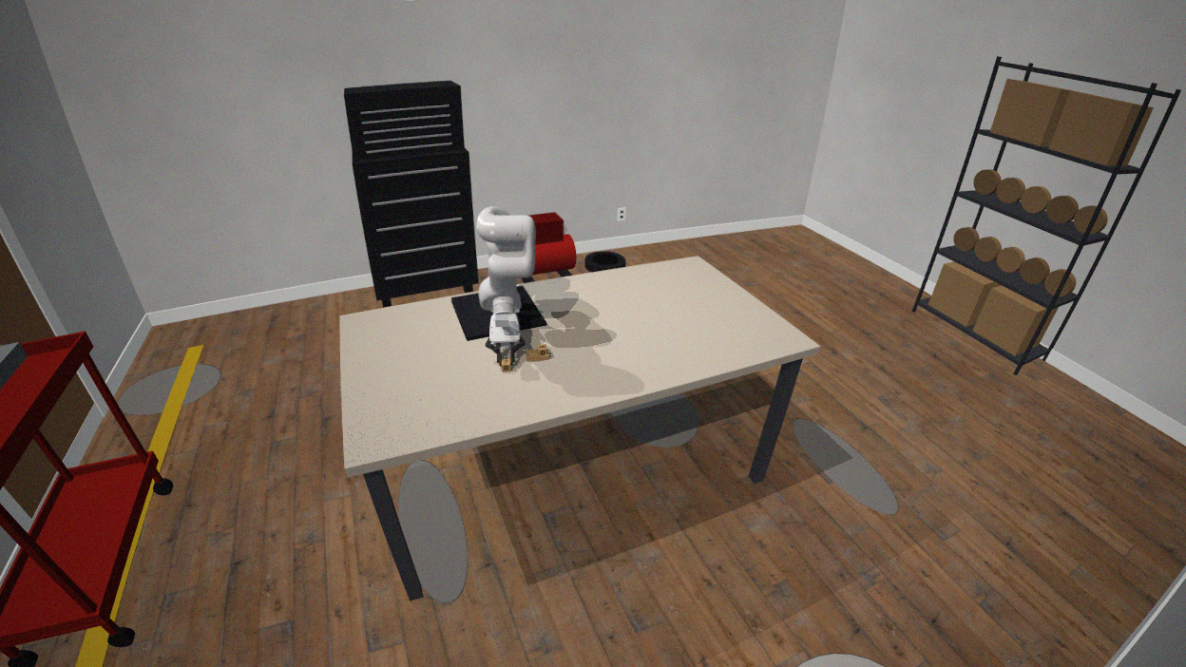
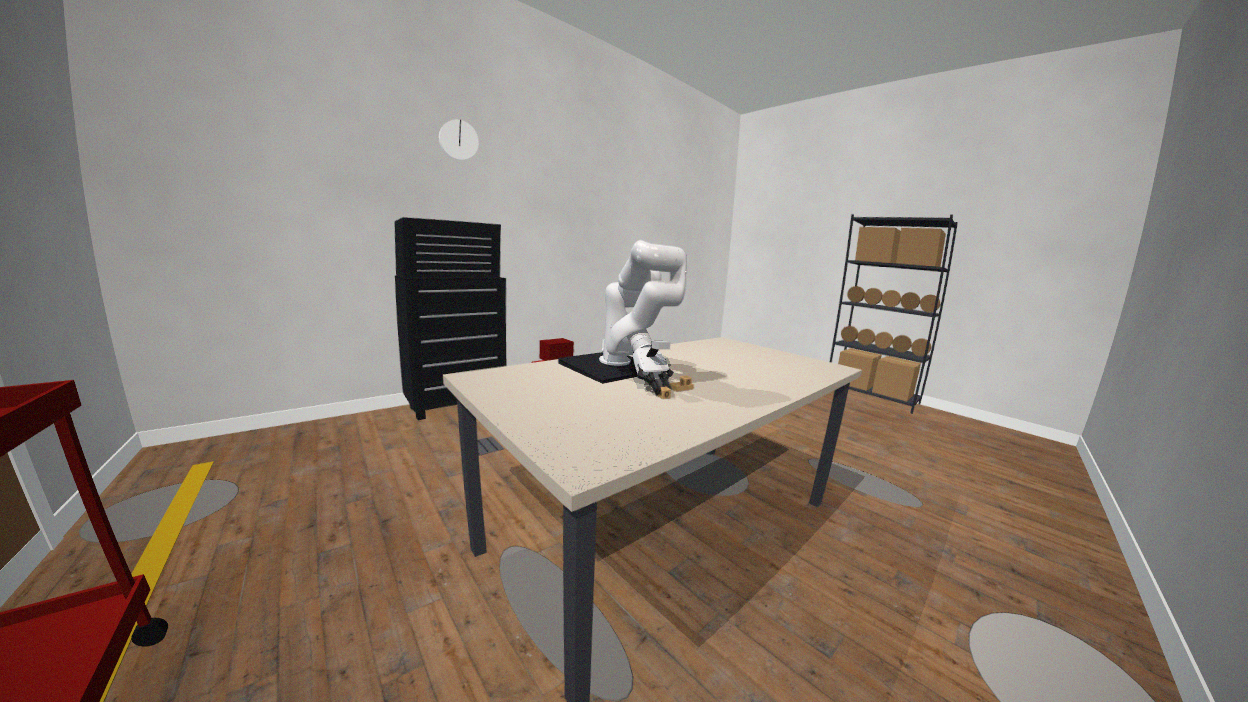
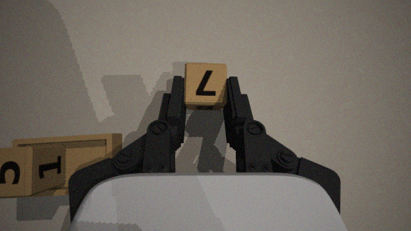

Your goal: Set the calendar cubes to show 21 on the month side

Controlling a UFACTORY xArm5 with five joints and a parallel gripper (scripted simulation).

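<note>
The wooden digit cube is 2 cm ahead of my hand and 1 cm below it. Also, from my hand: wooden tray: 3 cm behind, 11 cm to the left, 2 cm below.
</note>
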